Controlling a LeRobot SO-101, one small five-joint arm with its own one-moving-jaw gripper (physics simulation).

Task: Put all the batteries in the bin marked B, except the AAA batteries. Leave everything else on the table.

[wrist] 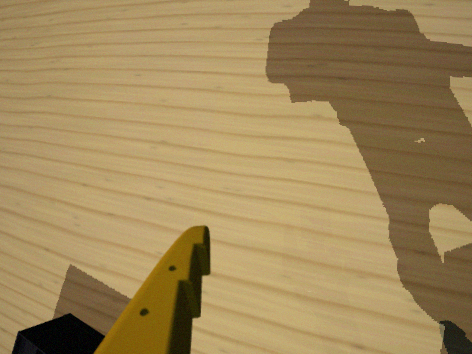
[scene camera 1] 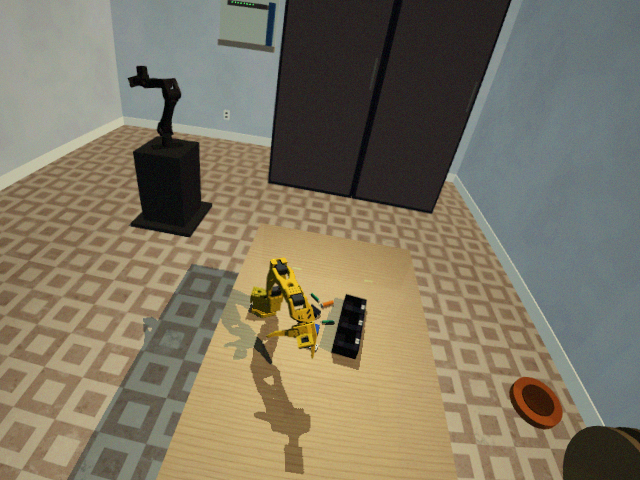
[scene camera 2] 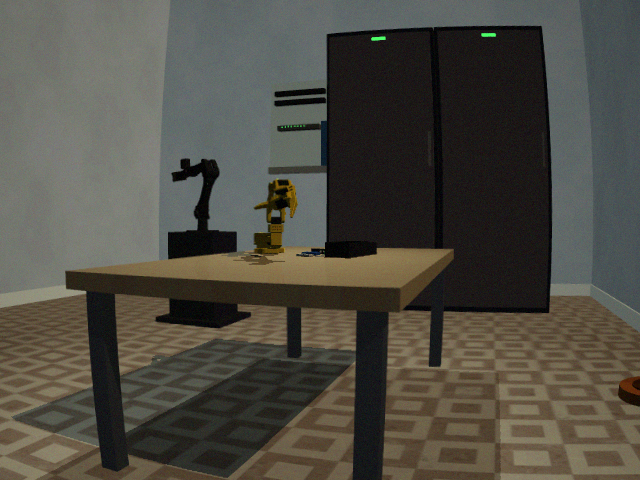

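Seen in the pictures: hand at its tool point: (wrist: 208, 243) (scene camera 1: 311, 357) (scene camera 2: 290, 216); arm's base at its link origin: (scene camera 1: 270, 307) (scene camera 2: 274, 252).
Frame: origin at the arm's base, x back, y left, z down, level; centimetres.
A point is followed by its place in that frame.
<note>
My gripper (scene camera 1: 290, 346) (scene camera 2: 273, 211) is fully open and empty, held above the table left of the bins; in the wrist view one notched yellow jaw shows. A black three-compartment bin row (scene camera 1: 344, 352) {x -27.5, y -15.6, z -2.0 cm} (scene camera 2: 351, 249) {x -31.9, y -14.3, z -2.5 cm} (wrist: 67, 332) {x -29.7, y -15.9, z -2.0 cm} stands on the table; its white labels are too small to read. Between arm and bins lie a small green cylinder (scene camera 1: 315, 297) {x -15.8, y 8.2, z -1.0 cm}, an orange cylinder (scene camera 1: 327, 303) {x -20.6, y 5.9, z -1.2 cm} and another green cylinder (scene camera 1: 328, 322) {x -21.6, y -2.8, z -0.7 cm}, which look like batteries; their sizes cannot be told. A dark item (scene camera 1: 316, 311) {x -16.8, y 0.5, z -1.7 cm} and a blue item (scene camera 1: 317, 327) {x -17.8, y -6.2, z -1.0 cm} are partly hidden by the arm.
The wooden table (scene camera 1: 392, 403) {x -43.2, y -30.3, z 0.0 cm} (scene camera 2: 232, 284) {x -28.6, y -91.5, z 0.6 cm} carries the yellow arm's base (scene camera 1: 264, 304) {x 2.1, y -1.0, z -2.2 cm} at its left edge. The arm's shadow falls across the wood in the wrist view. A second, black arm (scene camera 1: 168, 98) (scene camera 2: 206, 186) stands on a pedestal beyond the table.
</note>
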